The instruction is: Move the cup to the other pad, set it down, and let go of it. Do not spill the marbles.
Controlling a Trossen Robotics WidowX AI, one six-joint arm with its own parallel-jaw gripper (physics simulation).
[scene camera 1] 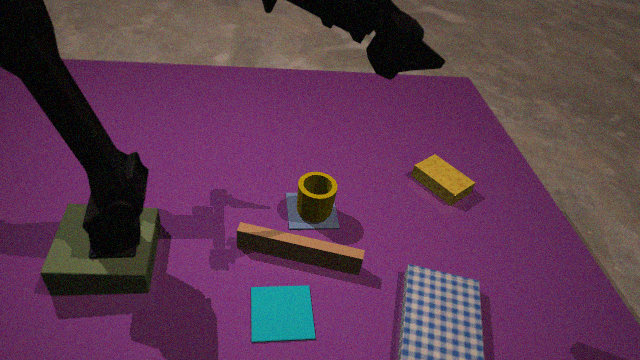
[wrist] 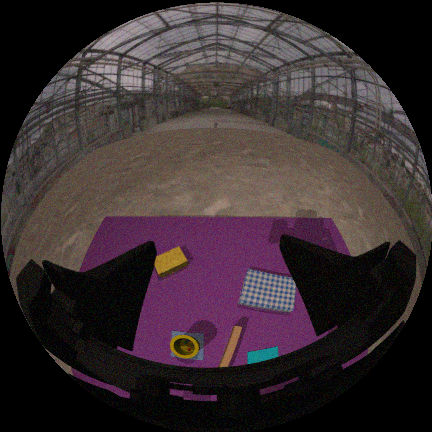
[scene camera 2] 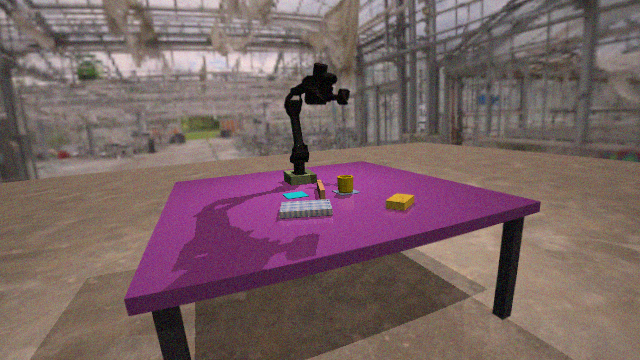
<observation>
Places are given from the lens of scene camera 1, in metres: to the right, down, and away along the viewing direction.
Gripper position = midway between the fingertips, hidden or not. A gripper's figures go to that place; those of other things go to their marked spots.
my gripper [scene camera 1: 429, 47]: 0.14, -0.17, 0.58
teal pad [scene camera 1: 278, 313]: -0.06, 0.20, 0.70
wooden bar [scene camera 1: 251, 237]: -0.11, 0.10, 0.76
</observation>
